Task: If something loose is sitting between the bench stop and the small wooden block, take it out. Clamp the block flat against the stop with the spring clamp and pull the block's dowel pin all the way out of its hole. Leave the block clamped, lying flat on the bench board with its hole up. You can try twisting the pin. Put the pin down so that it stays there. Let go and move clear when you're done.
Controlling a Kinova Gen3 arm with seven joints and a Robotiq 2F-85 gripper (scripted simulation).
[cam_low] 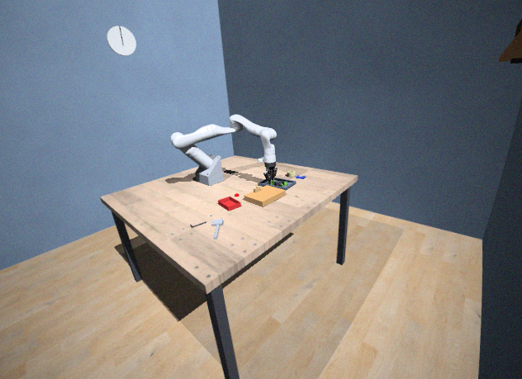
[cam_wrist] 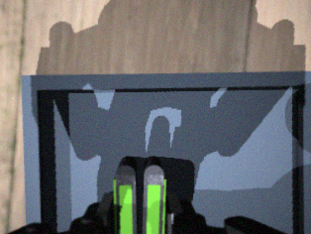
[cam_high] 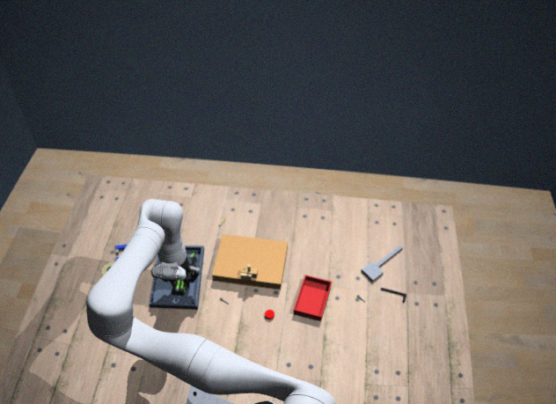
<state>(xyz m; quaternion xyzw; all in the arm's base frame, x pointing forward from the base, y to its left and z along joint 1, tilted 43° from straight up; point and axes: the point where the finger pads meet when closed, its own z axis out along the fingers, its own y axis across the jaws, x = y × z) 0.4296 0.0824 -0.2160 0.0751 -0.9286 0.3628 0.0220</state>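
Right now the blue-grey tray is 30 mm ahead of my hand, 20 mm to the left of it and 10 mm below it. From my hand the other things lie so: dowel pin 60 mm ahead, 190 mm to the right, 30 mm above; bench board 110 mm ahead, 180 mm to the right; wooden block 60 mm ahead, 190 mm to the right, 20 mm above.
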